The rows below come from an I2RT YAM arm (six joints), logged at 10 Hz.
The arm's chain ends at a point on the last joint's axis. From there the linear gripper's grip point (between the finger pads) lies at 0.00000 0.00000 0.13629 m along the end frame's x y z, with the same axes.
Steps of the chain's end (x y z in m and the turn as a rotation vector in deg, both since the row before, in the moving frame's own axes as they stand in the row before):
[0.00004 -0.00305 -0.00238 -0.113 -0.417 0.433]
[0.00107 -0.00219 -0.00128 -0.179 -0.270 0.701]
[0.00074 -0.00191 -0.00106 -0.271 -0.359 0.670]
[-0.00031 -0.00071 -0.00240 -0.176 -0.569 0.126]
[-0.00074 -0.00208 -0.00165 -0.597 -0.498 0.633]
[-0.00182 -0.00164 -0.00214 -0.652 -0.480 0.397]
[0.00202 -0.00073 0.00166 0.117 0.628 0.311]
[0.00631 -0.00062 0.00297 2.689 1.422 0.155]
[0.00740 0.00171 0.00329 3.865 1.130 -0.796]
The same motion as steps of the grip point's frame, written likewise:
[-0.00095 -0.00278 -0.00238 -0.113 -0.417 0.433]
[0.00043 -0.00177 -0.00128 -0.179 -0.270 0.701]
[-0.00012 -0.00127 -0.00106 -0.271 -0.359 0.670]
[-0.00166 -0.00029 -0.00241 -0.176 -0.569 0.126]
[-0.00193 -0.00067 -0.00166 -0.597 -0.498 0.633]
[-0.00297 -0.00009 -0.00215 -0.652 -0.480 0.397]
[0.00351 -0.00100 0.00165 0.117 0.628 0.311]
[0.00970 -0.00701 0.00278 2.689 1.422 0.155]
[0.01002 -0.00749 0.00295 3.865 1.130 -0.796]

